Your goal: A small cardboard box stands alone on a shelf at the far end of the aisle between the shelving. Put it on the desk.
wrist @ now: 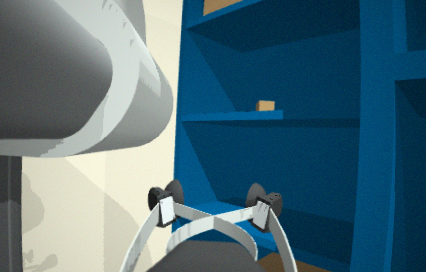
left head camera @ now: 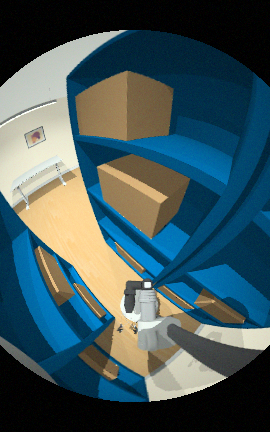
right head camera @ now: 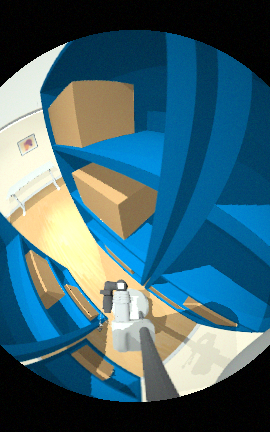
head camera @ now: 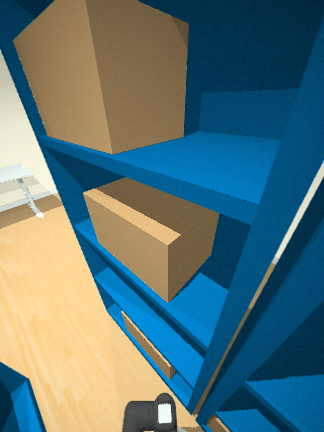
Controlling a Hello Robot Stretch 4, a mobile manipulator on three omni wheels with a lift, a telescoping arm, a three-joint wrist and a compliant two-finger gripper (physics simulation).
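Observation:
The small cardboard box stands alone on a blue shelf in the wrist view, near the free end of the shelf's front edge. My gripper is open, with nothing between its fingertips. In the wrist view it shows lower than the small box and apart from it. A white desk stands by the wall at the left of the head views, beyond the wood floor. I cannot make out the small box in the head views.
Blue shelving with a big box and a long box rises close in front. More shelving with boxes stands at the lower left. A pale wall is left of the shelf in the wrist view.

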